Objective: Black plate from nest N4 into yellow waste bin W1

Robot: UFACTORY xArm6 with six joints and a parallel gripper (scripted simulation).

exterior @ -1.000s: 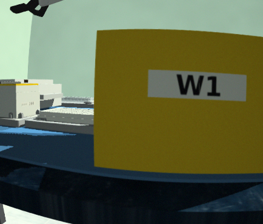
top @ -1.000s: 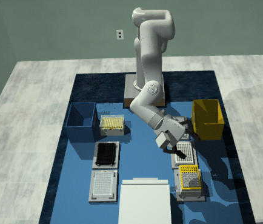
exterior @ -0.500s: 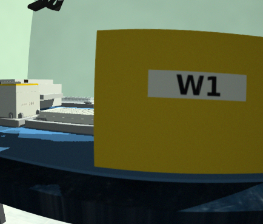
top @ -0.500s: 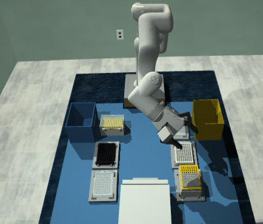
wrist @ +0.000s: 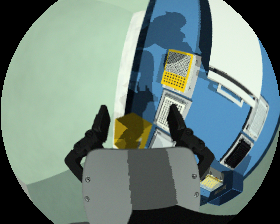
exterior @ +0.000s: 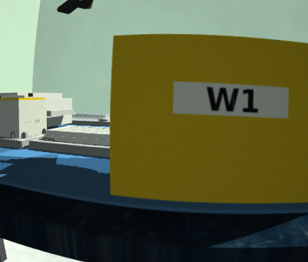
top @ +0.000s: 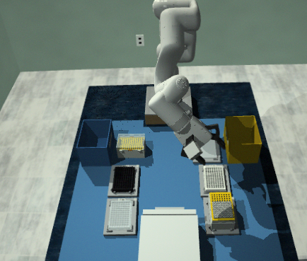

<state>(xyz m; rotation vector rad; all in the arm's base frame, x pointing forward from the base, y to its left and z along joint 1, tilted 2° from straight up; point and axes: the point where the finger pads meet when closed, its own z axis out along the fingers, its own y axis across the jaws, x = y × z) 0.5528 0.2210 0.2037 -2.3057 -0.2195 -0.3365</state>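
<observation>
Now: hand 50 mm past the black plate, 360 mm to the left of it and 250 mm above it. Also, from my hand: yellow rack: 70 mm ahead, 40 mm to the left, 210 mm below; then yellow waste bin W1: 290 mm behind, 130 mm to the left, 230 mm below; then white plate: 90 mm behind, 20 mm to the left, 250 mm below.
</observation>
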